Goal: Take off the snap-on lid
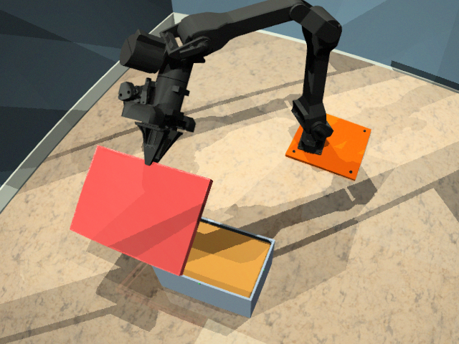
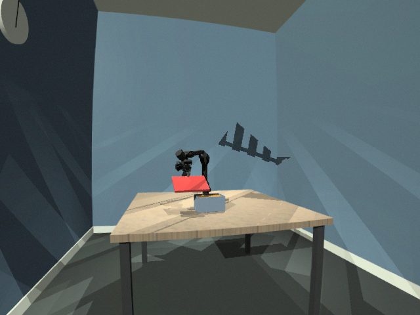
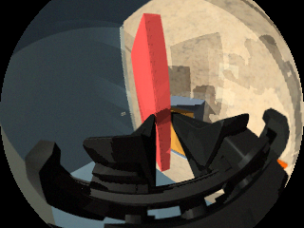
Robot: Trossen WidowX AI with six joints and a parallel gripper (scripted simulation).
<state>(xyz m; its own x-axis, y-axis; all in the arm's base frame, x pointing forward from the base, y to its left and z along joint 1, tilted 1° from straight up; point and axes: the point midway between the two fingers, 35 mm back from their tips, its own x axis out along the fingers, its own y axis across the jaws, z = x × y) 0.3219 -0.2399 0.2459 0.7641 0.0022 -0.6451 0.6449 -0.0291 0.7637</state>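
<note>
My gripper tip is now 7 cm short of the red lid and 3 cm above it. Also, from my gripper tip: storage box (7 cm ahead, 14 cm to the left, 18 cm below).
</note>
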